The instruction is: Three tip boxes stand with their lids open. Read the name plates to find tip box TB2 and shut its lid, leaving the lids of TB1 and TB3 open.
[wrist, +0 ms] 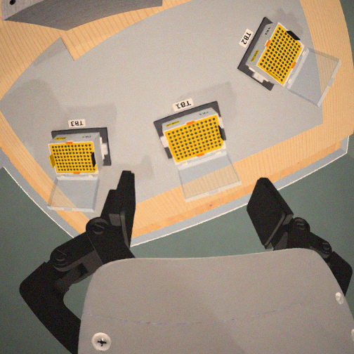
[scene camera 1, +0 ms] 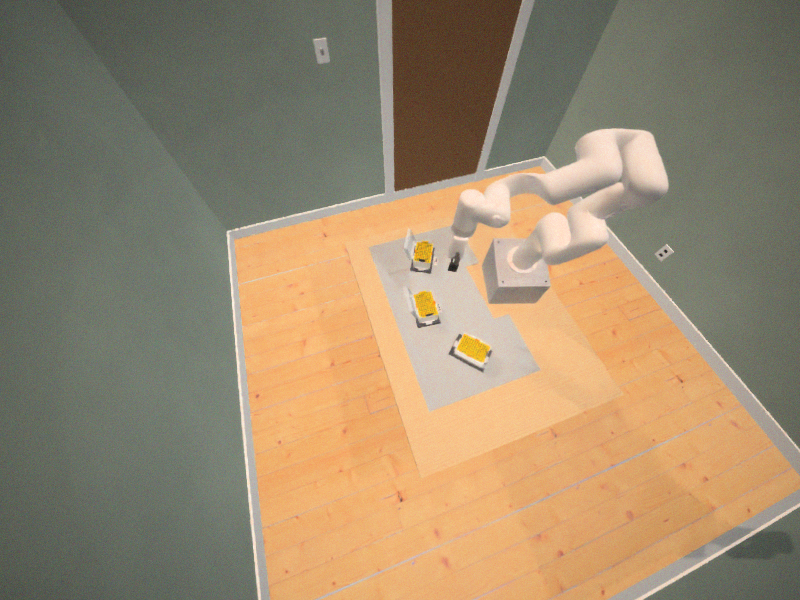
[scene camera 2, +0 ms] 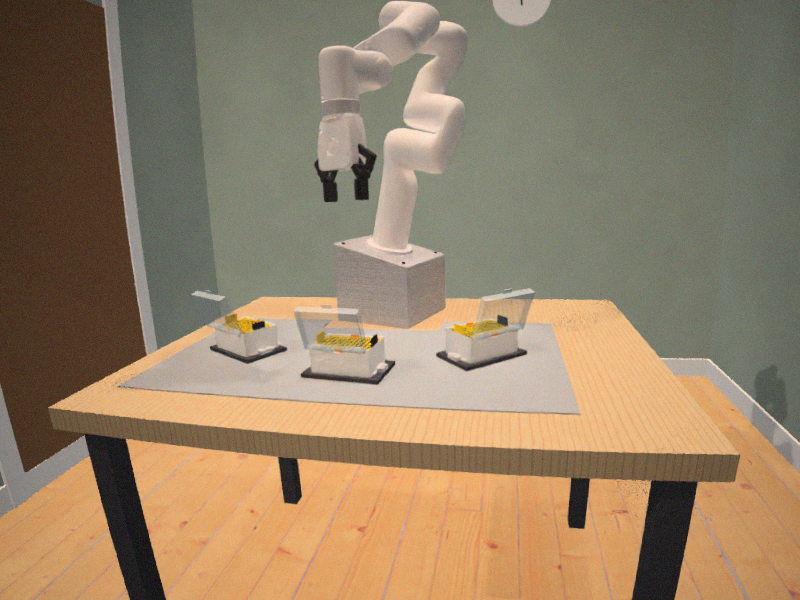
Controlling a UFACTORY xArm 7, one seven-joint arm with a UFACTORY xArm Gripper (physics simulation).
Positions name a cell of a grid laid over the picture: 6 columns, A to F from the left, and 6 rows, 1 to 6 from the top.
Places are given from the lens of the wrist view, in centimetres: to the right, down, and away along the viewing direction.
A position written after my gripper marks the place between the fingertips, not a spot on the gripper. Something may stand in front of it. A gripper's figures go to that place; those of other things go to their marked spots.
my gripper (wrist: D4): 2, 1, 12
grey mat (wrist: C2): -10, -21, 36
